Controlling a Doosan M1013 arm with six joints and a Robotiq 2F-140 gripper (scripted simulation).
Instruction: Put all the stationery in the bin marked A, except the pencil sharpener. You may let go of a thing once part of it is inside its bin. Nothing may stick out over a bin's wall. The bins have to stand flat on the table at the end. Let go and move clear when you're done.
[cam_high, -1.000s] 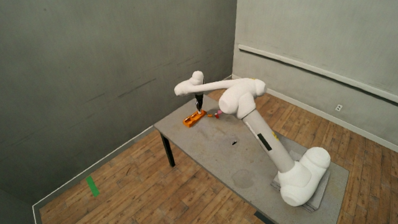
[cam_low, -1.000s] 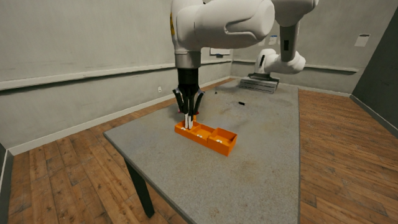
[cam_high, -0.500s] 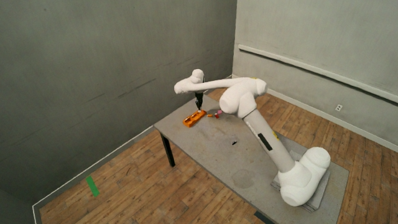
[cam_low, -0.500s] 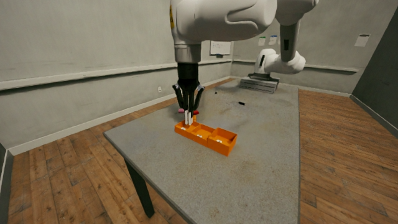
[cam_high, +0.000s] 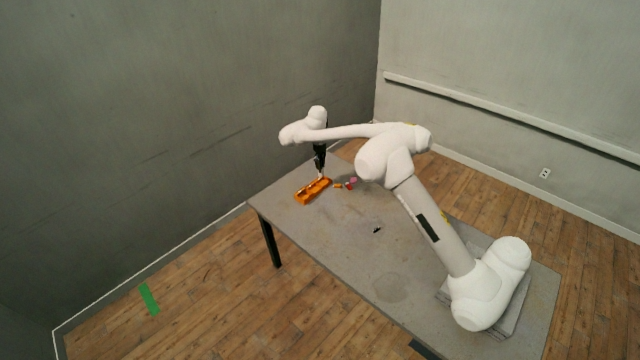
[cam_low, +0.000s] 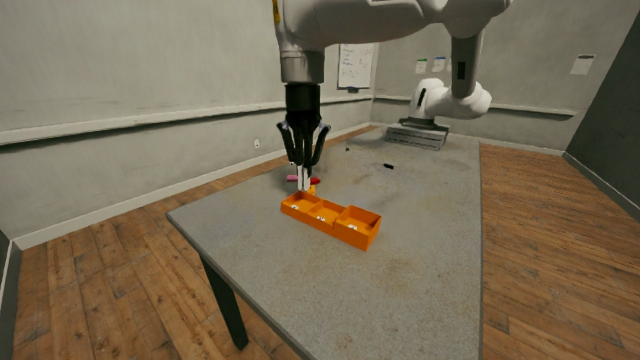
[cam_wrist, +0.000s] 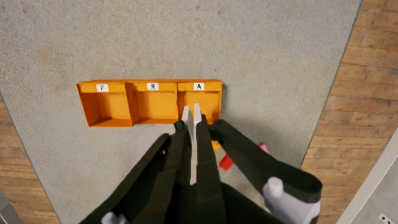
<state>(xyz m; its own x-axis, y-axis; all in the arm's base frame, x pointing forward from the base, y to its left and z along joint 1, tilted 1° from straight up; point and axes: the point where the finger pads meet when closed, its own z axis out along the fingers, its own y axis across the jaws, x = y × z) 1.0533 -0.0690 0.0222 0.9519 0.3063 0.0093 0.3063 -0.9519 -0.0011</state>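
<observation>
Right now my hand is 80 mm to the right of the bin and 90 mm above it. Also, from my hand: pink eraser 130 mm behind, 160 mm to the right, 100 mm below; small red object 140 mm behind, 100 mm to the right, 100 mm below; small orange-yellow block 80 mm behind, 40 mm to the right, 100 mm below.
</observation>
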